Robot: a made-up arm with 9 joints. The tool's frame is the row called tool. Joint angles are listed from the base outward.
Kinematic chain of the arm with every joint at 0, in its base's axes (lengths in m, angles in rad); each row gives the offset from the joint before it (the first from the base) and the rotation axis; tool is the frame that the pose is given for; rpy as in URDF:
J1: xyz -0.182 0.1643 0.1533 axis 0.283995 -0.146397 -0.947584
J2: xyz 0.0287 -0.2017 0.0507 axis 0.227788 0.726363 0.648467
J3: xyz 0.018 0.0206 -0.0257 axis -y
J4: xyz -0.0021 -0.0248 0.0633 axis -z
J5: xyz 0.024 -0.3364 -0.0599 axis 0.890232 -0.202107 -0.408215
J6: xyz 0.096 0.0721 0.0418 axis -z
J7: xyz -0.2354 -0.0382 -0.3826 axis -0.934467 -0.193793 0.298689
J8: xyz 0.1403 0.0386 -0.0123 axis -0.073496 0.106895 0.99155
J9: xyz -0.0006 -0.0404 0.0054 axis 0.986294 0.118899 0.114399
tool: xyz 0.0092 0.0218 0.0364 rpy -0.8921 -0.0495 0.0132
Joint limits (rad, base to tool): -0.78..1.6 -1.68..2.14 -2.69..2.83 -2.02..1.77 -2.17..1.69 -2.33..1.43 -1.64..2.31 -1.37..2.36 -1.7..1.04
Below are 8 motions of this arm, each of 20 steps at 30 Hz.
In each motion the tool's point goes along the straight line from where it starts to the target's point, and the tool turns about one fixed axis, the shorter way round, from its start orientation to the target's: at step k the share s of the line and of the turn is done. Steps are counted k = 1, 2, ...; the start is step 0. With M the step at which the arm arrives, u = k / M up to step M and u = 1 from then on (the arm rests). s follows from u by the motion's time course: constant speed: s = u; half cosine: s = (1 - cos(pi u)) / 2; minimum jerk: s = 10 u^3 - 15 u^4 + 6 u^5.
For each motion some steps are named. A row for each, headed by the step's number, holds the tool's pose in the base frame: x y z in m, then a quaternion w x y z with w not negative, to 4 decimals.
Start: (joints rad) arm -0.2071 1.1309 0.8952 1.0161 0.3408 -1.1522 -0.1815 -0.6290 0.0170
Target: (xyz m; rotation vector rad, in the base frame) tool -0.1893 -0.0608 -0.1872 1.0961 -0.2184 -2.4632
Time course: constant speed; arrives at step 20
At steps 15, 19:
15: -0.1831 -0.0913 -0.1958 0.5314 0.3427 -0.0564 -0.7726
19: -0.1881 -0.0669 -0.1889 0.2828 0.3886 -0.0750 -0.8737

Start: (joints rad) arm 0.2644 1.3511 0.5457 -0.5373 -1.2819 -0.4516 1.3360 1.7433 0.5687
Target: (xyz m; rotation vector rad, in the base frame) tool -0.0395 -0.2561 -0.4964 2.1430 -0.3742 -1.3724
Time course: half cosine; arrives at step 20
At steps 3, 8, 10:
3: 0.1452 -0.1613 -0.4333 0.5459 0.7054 0.1205 -0.4358
8: 0.0883 -0.1905 -0.4527 0.4715 0.7469 0.0406 -0.4671
10: 0.0582 -0.2060 -0.4630 0.4292 0.7645 -0.0022 -0.4810

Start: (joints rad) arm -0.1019 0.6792 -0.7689 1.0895 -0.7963 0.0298 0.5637 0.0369 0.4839
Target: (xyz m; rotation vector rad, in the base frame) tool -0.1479 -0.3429 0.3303 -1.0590 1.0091 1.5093
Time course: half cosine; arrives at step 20
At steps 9, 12, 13, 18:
9: -0.2674 -0.4093 0.3941 0.4055 -0.5647 0.4787 0.5363
12: -0.2193 -0.3826 0.3684 0.4442 -0.5156 0.4557 0.5738
13: -0.2043 -0.3743 0.3604 0.4557 -0.4997 0.4480 0.5848
18: -0.1530 -0.3457 0.3330 0.4932 -0.4430 0.4196 0.6200

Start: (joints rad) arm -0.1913 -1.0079 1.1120 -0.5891 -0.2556 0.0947 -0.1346 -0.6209 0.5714
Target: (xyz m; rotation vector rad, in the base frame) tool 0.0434 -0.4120 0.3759 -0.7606 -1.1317 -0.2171
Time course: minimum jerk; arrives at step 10
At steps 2, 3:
2: -0.0278 -0.4279 0.4891 0.5224 -0.3205 -0.7442 -0.2655
3: -0.0199 -0.4261 0.4764 0.5545 -0.3263 -0.7241 -0.2485

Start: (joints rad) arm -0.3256 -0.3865 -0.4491 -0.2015 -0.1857 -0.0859 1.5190 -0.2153 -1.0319
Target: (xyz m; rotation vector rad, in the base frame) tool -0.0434 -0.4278 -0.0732 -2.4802 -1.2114 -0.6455
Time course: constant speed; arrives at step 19
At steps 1, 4, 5, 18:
1: -0.0732 -0.3821 -0.1457 0.1306 0.8481 0.5130 -0.0216
4: -0.0682 -0.3897 -0.1336 0.0836 0.8600 0.5030 0.0203
5: -0.0666 -0.3922 -0.1296 0.0678 0.8632 0.4992 0.0342
18: -0.0451 -0.4253 -0.0772 0.1373 -0.8672 -0.4292 -0.2119

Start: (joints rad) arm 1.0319 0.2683 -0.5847 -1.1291 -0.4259 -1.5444 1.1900 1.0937 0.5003
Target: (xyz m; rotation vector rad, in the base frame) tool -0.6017 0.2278 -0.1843 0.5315 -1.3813 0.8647
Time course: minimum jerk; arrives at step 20
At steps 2, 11, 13, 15, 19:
2: -0.2205 -0.0357 -0.4520 0.1786 0.3904 0.6673 -0.6086
11: -0.4453 0.1196 -0.2941 0.3587 -0.0328 -0.7454 0.5609
13: -0.5113 0.1653 -0.2478 0.4969 0.0825 -0.7061 0.4978
15: -0.5619 0.2003 -0.2122 0.5903 0.1689 -0.6576 0.4365
19: -0.6013 0.2275 -0.1846 0.6540 0.2337 -0.6097 0.3820

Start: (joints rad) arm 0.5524 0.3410 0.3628 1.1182 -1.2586 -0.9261 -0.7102 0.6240 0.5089
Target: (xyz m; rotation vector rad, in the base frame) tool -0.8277 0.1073 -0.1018 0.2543 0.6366 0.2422
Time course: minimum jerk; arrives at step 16
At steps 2, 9, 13, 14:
2: -0.7712 -0.2047 -0.2213 0.8913 0.1988 0.3521 0.2051
9: -0.8057 -0.0145 -0.1484 0.9196 0.1537 0.3279 0.1526
13: -0.8249 0.0918 -0.1077 0.9329 0.1281 0.3135 0.1228
14: -0.8268 0.1022 -0.1037 0.9341 0.1256 0.3120 0.1199

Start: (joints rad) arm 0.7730 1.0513 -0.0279 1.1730 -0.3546 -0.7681 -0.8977 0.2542 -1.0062
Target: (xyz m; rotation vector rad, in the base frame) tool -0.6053 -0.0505 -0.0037 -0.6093 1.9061 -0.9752
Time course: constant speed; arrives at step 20
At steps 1, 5, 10, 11, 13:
1: -0.7940 -0.0819 -0.0904 0.8615 -0.2875 0.4020 0.1163
5: -0.7543 -0.0753 -0.0722 0.8098 -0.2930 0.5083 0.0043
10: -0.7046 -0.0670 -0.0493 0.7151 -0.2890 0.6219 -0.1356
11: -0.6947 -0.0654 -0.0448 0.6924 -0.2867 0.6417 -0.1631
13: -0.6748 -0.0621 -0.0357 0.6437 -0.2807 0.6779 -0.2172

